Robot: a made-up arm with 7 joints.
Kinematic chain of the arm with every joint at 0, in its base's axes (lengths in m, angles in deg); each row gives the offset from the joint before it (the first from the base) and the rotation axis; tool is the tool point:
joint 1: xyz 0 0 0.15 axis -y
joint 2: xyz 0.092 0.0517 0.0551 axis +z
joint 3: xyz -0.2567 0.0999 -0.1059 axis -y
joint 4: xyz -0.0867 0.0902 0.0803 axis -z
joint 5: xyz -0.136 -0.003 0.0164 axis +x
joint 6: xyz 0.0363 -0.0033 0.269 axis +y
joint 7: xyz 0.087 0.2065 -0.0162 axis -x
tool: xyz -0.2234 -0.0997 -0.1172
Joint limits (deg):
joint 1: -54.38..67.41
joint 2: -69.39..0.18
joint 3: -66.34..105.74
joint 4: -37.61..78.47
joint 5: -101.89..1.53
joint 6: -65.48..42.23
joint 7: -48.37..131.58
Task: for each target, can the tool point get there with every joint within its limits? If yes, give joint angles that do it. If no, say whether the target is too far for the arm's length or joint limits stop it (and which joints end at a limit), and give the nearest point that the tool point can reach.
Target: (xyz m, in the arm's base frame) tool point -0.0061 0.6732 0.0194
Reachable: yes | joints 41.86 -56.99 -6.14 -24.62 -90.49 4.52 -30.53
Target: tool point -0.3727 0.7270 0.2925
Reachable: yes | joints -17.52 -18.82 48.51 12.86 -34.23 29.39 69.76
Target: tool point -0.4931 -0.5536 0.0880
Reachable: no: joint limits stop it (at a limit: joint 2, joint 4, joint 5) | nearest point -0.4991 0.1248 0.0872 | short by 0.678 m
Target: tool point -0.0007 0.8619 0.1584
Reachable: yes | joints 17.34 -41.66 73.97 42.43 -37.67 18.68 85.84
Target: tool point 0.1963 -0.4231 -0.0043
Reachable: no: joint limits stop it (at a limit: joint 2, joint 3, joint 4, joint 6, joint 7) | nearest point 0.4049 -0.0946 -0.1683 | short by 0.422 m
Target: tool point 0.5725 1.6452 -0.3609
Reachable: no: too far | nearest point 0.2981 0.9274 -0.1161 | short by 0.806 m
